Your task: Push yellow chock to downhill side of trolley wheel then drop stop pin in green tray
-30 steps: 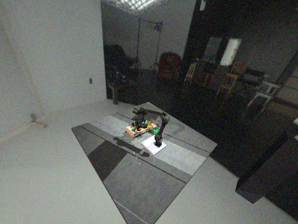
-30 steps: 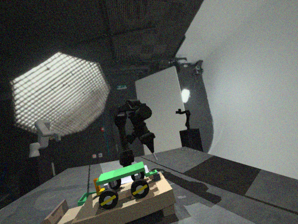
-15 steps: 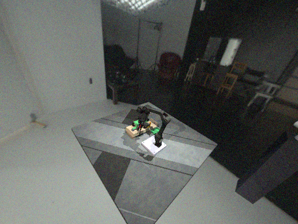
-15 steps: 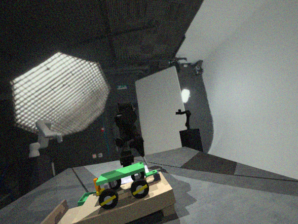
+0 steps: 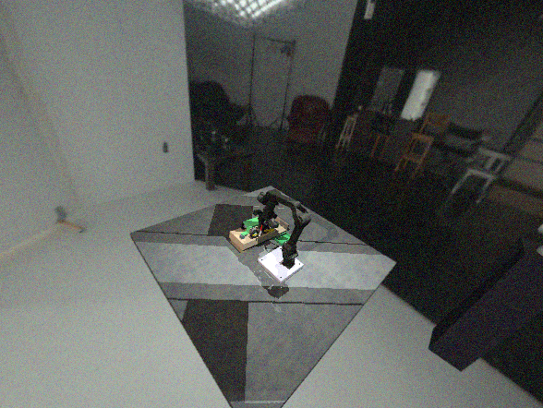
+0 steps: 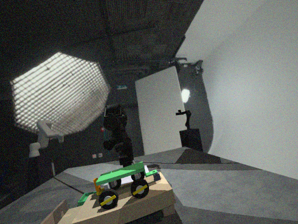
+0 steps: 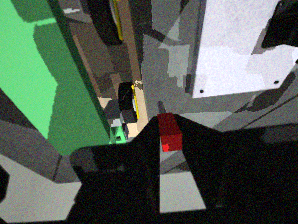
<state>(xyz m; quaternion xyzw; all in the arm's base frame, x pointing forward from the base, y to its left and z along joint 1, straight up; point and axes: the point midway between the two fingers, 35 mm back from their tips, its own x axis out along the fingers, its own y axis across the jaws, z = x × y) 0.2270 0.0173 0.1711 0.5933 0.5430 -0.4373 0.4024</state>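
Right now my gripper tip is 21 cm to the left of the green tray, 17 cm above it and 5 cm past it. The rest, counted from my gripper tip: red-headed stop pin: right at my gripper tip; tan ramp: 12 cm below, 9 cm ahead, 5 cm to the right; trolley: 9 cm ahead, 5 cm to the right, 5 cm below.
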